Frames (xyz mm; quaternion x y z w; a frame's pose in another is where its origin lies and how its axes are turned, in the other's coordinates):
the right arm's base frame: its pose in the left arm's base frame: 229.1 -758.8 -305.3 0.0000 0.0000 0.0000 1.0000
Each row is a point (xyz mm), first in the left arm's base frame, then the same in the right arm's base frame.
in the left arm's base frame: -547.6 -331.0 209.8
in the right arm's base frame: -776.7 427.8 515.1
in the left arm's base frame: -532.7 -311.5 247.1
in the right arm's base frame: -761.8 447.3 552.4
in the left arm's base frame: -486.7 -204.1 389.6
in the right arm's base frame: -715.8 554.7 694.9
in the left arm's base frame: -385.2 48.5 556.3
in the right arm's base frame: -614.3 807.3 861.6
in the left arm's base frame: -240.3 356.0 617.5
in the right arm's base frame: -469.4 1114.8 922.8
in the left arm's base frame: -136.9 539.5 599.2
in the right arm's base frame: -366.0 1298.3 904.5
